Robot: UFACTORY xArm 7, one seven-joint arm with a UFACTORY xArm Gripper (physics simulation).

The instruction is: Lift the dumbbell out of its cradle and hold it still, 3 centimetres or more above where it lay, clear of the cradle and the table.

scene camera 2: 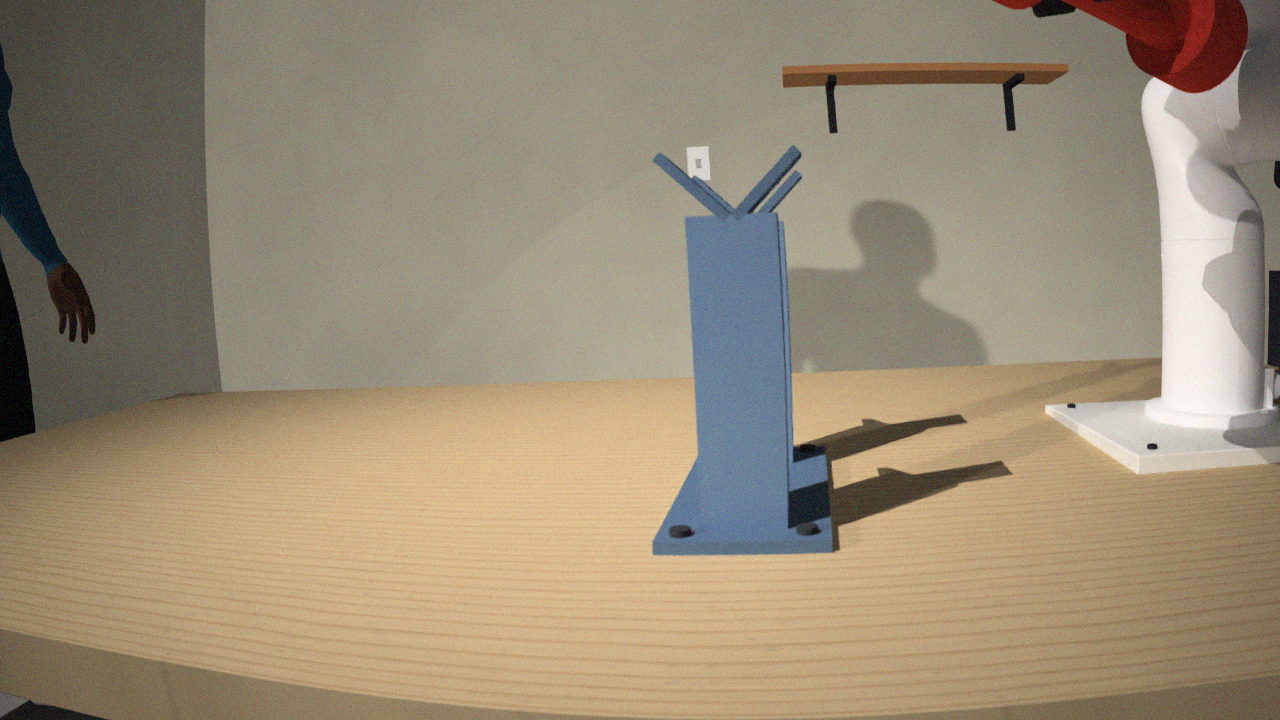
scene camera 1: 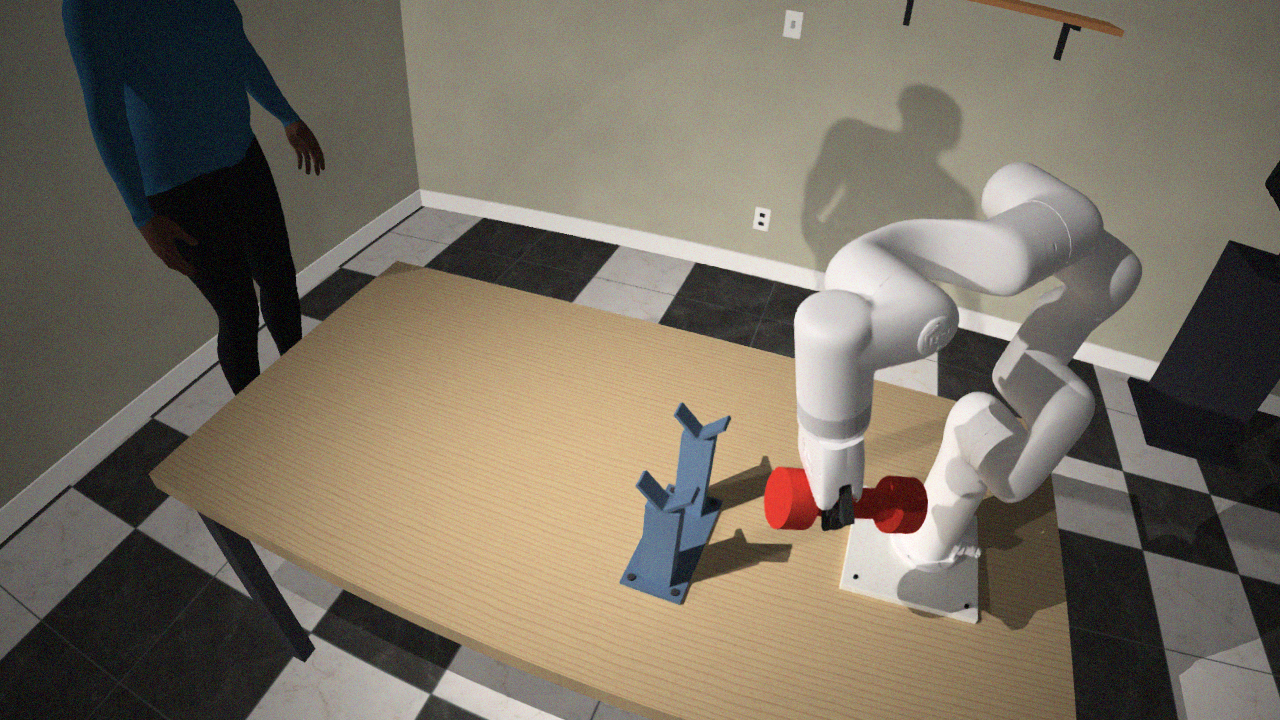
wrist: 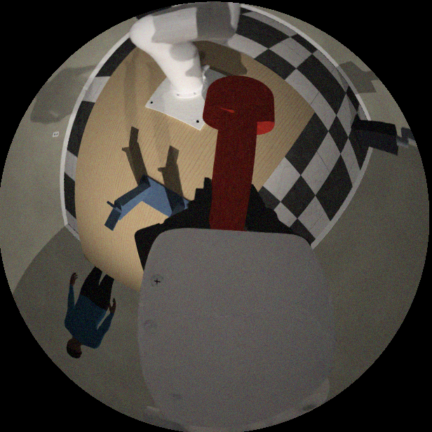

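Where they show: gripper, between the fingertips: (scene camera 2: 1084, 7) (scene camera 1: 829, 511); arm's base, origin of its link: (scene camera 2: 1210, 415) (scene camera 1: 924, 543).
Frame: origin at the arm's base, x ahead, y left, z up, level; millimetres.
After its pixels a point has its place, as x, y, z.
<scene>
The red dumbbell (scene camera 1: 789, 498) @[253, 298, 342] (scene camera 2: 1190, 40) @[129, 231, 273] (wrist: 239, 100) hangs in the air high above the table (scene camera 1: 429, 385) @[1002, -16, -9] (scene camera 2: 358, 501) @[701, 165, -9] (wrist: 105, 165), to the right of the cradle in both scene views and apart from it. My gripper (scene camera 1: 837, 512) @[203, 248, 286] is shut on the dumbbell's handle, between its two round heads. In scene camera 2 the dumbbell is cut off by the top edge of the view. The blue cradle (scene camera 1: 662, 546) @[405, 236, 97] (scene camera 2: 738, 358) @[411, 236, 97] (wrist: 159, 196) stands upright on the table, and its two V-shaped rests are empty. In the wrist view my gripper's body hides the near end of the dumbbell.
The arm's white base plate (scene camera 1: 872, 577) @[83, 105, 3] (scene camera 2: 1118, 445) @[132, 96, 3] (wrist: 167, 112) is on the table to the right of the cradle, near the dumbbell. A person in a blue top (scene camera 1: 183, 98) (wrist: 86, 320) stands beyond the table's far left side. A wooden shelf (scene camera 2: 921, 75) is on the back wall.
</scene>
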